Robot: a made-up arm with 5 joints. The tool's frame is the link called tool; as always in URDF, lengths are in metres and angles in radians. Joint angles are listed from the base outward. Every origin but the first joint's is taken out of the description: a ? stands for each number. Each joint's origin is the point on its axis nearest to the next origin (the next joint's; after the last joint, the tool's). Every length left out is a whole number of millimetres.
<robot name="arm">
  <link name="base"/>
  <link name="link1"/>
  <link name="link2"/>
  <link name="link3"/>
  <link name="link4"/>
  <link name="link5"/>
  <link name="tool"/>
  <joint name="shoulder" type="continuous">
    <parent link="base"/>
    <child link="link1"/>
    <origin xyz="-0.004 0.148 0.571" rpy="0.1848 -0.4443 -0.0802"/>
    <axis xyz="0 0 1"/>
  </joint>
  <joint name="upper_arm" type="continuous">
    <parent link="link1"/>
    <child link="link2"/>
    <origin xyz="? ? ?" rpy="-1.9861 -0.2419 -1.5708"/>
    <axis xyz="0 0 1"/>
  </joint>
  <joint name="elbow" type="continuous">
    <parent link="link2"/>
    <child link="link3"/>
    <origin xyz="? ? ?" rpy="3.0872 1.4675 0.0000"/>
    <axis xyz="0 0 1"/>
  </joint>
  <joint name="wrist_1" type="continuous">
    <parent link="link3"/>
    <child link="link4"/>
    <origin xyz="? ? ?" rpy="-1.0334 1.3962 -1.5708"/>
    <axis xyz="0 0 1"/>
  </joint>
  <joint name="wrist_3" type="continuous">
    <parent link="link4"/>
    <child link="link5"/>
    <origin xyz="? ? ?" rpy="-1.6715 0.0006 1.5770"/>
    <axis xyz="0 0 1"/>
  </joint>
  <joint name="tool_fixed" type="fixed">
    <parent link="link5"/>
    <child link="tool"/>
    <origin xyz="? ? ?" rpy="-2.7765 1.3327 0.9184"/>
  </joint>
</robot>
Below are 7 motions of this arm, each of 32 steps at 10 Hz.
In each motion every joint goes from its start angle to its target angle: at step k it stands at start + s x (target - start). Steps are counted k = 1, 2, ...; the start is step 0. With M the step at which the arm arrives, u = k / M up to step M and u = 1 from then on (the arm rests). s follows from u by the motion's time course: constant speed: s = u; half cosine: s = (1 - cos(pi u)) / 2; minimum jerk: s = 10 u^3 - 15 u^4 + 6 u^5.
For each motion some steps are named. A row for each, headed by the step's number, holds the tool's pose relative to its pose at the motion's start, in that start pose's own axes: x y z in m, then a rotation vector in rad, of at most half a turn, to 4 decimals.
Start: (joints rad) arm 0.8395 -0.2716 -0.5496 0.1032 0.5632
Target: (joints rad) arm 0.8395 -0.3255 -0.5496 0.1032 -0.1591
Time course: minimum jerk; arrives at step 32
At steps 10, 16, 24, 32:
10: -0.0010 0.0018 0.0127 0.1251 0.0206 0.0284
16: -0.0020 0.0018 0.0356 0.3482 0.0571 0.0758
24: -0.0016 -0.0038 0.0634 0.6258 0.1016 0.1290
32: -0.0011 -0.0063 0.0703 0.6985 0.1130 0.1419

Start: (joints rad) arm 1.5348 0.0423 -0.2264 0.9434 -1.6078
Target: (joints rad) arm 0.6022 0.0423 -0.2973 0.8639 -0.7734
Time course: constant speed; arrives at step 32
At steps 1, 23, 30, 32:
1: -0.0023 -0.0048 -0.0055 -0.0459 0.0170 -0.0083
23: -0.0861 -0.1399 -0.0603 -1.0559 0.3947 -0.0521
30: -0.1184 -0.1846 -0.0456 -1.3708 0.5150 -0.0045
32: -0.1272 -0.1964 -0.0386 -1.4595 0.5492 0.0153

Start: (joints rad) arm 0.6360 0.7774 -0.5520 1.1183 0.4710
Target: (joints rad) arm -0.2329 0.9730 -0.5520 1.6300 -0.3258
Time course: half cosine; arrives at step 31
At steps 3, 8, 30, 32:
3: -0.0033 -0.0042 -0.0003 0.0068 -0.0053 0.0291
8: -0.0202 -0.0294 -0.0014 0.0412 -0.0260 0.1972
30: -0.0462 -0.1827 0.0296 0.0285 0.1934 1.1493
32: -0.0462 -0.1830 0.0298 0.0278 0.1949 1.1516

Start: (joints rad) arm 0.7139 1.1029 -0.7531 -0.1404 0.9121
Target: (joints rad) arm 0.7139 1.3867 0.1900 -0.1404 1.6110
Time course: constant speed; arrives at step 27
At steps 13, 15, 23, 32:
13: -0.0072 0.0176 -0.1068 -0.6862 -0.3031 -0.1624
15: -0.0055 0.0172 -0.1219 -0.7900 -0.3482 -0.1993
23: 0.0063 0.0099 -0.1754 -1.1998 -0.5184 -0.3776
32: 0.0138 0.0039 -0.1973 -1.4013 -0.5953 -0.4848

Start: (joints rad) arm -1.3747 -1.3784 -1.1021 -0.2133 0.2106
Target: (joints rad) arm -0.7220 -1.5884 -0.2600 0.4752 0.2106
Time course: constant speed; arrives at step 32
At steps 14, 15, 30, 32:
14: 0.0727 -0.0060 0.1214 -0.1855 0.3899 0.0801
15: 0.0799 -0.0068 0.1305 -0.1962 0.4214 0.0879
30: 0.2226 -0.0266 0.2505 -0.3137 0.9301 0.2498
32: 0.2460 -0.0302 0.2624 -0.3238 1.0011 0.2784

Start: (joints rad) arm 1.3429 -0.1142 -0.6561 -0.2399 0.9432
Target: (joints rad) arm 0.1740 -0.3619 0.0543 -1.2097 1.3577
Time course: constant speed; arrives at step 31
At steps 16, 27, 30, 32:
16: -0.0758 0.0179 -0.2080 -0.3171 -0.6528 -0.1536
27: -0.0253 0.0080 -0.3613 -0.2426 -1.1620 -0.3427
30: 0.0017 0.0089 -0.3934 -0.1729 -1.2918 -0.3988
32: 0.0116 0.0098 -0.4028 -0.1449 -1.3332 -0.4174

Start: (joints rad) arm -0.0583 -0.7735 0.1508 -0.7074 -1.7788
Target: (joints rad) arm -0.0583 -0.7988 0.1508 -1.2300 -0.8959
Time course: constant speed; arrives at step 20
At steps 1, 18, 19, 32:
1: -0.0012 -0.0084 -0.0070 -0.0500 -0.0133 0.0122
18: 0.0281 -0.1741 -0.0994 -0.8578 -0.3858 0.1469
19: 0.0328 -0.1843 -0.1026 -0.9018 -0.4158 0.1495
32: 0.0378 -0.1945 -0.1055 -0.9453 -0.4467 0.1514

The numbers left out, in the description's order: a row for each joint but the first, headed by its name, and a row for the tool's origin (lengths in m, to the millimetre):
upper_arm: -0.082 -0.086 0.000
elbow: 0.018 0.027 0.000
wrist_1: 0.135 -0.075 0.000
wrist_3: -0.304 -0.082 0.000
tool: 0.057 -0.056 0.000

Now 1 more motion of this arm.
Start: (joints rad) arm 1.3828 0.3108 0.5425 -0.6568 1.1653
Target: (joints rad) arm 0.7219 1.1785 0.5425 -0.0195 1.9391
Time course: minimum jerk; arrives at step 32
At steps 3, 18, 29, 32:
3: -0.0002 -0.0001 -0.0007 -0.0014 -0.0021 -0.0046
18: -0.0164 -0.0067 -0.0610 -0.0970 -0.0684 -0.4144
29: -0.0281 -0.0019 -0.0973 -0.1345 -0.0032 -0.6519
32: -0.0283 -0.0017 -0.0980 -0.1350 -0.0012 -0.6561

